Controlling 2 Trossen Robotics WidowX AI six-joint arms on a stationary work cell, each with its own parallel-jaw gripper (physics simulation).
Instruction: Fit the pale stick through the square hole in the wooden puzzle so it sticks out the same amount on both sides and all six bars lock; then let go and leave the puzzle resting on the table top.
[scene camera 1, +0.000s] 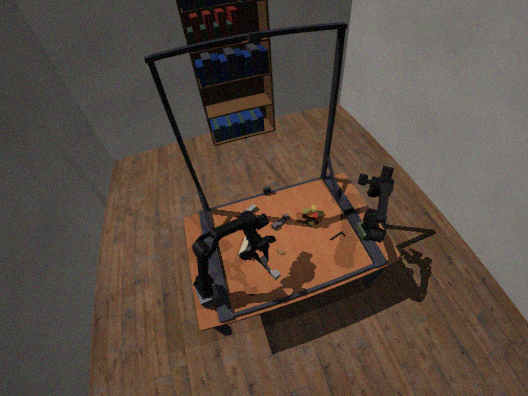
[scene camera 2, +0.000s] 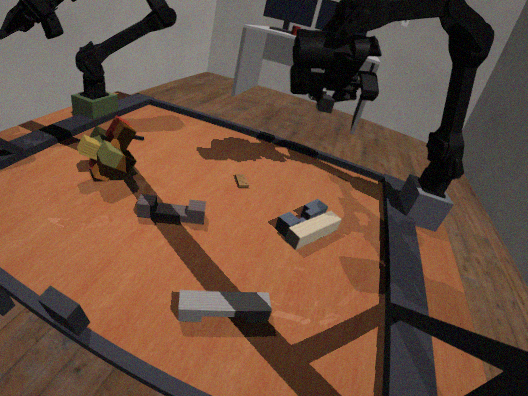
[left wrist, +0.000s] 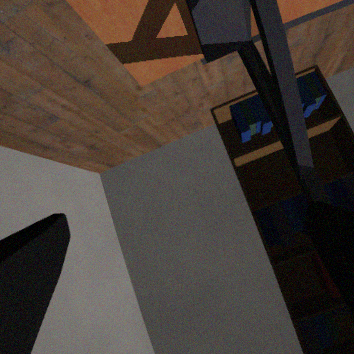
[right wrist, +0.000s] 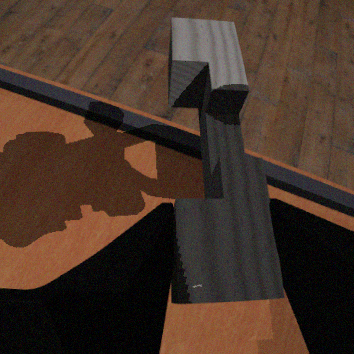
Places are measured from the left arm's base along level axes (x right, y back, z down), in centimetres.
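Pixels of known places: left gripper, between the fingertips: (scene camera 1: 366, 178) (scene camera 2: 2, 34) (left wrist: 189, 219); right gripper, between the fingertips: (scene camera 1: 265, 262) (scene camera 2: 324, 100) (right wrist: 217, 211); left arm's base, origin of its link: (scene camera 1: 367, 227) (scene camera 2: 94, 94); right arm's base, origin of its link: (scene camera 1: 206, 291) (scene camera 2: 431, 188).
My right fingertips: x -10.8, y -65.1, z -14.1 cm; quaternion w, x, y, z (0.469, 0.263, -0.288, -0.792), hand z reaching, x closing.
Observation:
For each thing: its top centre in the pictures, then the offset to it from my right fingertips. Level surfaces: height alone.
- orange table top, height of its surface: dz +21.2 cm
- pale stick, centre of its top: (scene camera 2: 317, 223) (scene camera 1: 244, 245) dy -9.0, dx +21.7, dz +18.1 cm
- blue-grey notched piece, centre of its top: (scene camera 2: 305, 211) dy -5.8, dx +19.4, dz +18.1 cm
- two-tone grey bar, centre of its top: (scene camera 2: 225, 301) (scene camera 1: 247, 210) dy -2.2, dx +46.8, dz +18.1 cm
- small tan chip, centre of its top: (scene camera 2: 242, 179) (scene camera 1: 280, 251) dy +11.0, dx +13.8, dz +20.4 cm
The wooden puzzle (scene camera 1: 311, 215) (scene camera 2: 107, 155) is a cluster of coloured bars resting on the orange table top (scene camera 1: 321, 251) (scene camera 2: 262, 149). The pale stick (scene camera 2: 313, 229) (scene camera 1: 243, 247) lies flat on the table beside a blue-grey notched piece (scene camera 2: 302, 215). My right gripper (scene camera 1: 260, 255) (scene camera 2: 341, 103) (right wrist: 217, 211) is shut on a grey notched bar (right wrist: 218, 175) (scene camera 1: 271, 269) and holds it in the air above the pale stick. My left gripper (scene camera 1: 364, 179) is open and empty, raised off the table's side and turned toward the wall; only one finger (left wrist: 31, 274) shows in its wrist view.
A grey notched bar (scene camera 2: 170, 212) (scene camera 1: 280, 222) and a two-tone grey bar (scene camera 2: 223, 306) (scene camera 1: 252, 208) lie loose on the table. A small tan chip (scene camera 2: 242, 181) (scene camera 1: 280, 251) lies mid-table. A dark rail (scene camera 2: 317, 155) borders the table, and a tall frame (scene camera 1: 333, 110) stands over it.

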